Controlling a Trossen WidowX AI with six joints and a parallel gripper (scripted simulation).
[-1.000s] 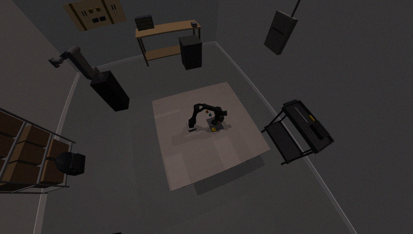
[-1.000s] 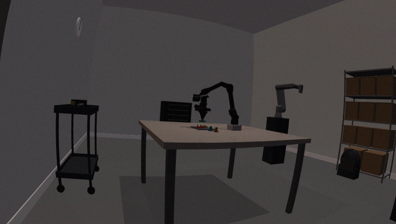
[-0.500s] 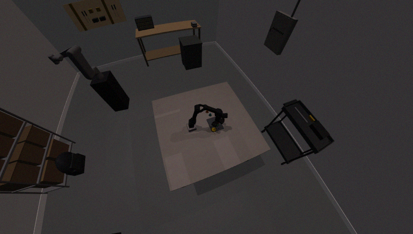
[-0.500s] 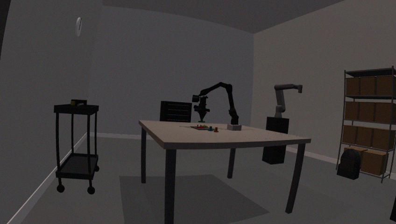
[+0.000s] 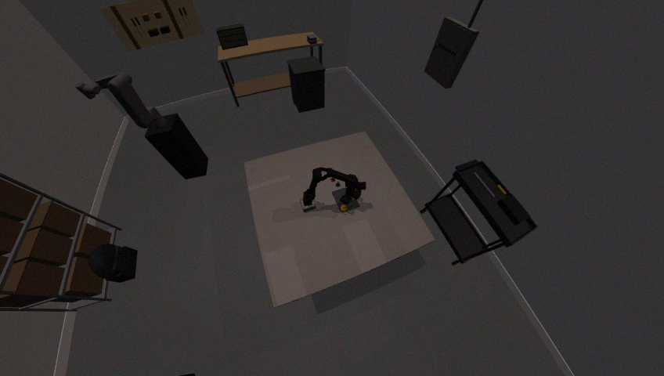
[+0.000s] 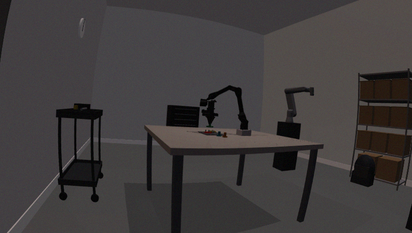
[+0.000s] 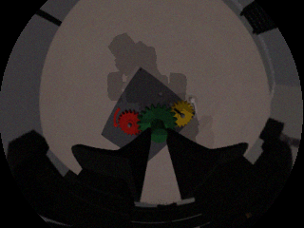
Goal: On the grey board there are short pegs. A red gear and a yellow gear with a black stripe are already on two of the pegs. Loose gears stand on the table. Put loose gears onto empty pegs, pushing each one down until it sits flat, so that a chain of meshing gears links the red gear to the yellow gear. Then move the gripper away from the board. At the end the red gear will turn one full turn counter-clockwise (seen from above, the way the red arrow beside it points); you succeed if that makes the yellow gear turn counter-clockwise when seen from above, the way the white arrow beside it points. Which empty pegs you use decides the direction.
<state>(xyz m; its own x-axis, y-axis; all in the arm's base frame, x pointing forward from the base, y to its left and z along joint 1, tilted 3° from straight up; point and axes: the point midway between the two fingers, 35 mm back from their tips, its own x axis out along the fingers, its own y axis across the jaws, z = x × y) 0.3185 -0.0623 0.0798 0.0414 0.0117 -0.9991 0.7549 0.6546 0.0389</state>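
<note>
My gripper tip is 1 cm above the green gear. Round my gripper tip: yellow gear (7 cm below, 4 cm to the right, 4 cm behind); red gear (7 cm below, 6 cm to the left, 3 cm ahead); grey board (8 cm below, 4 cm to the left).
</note>
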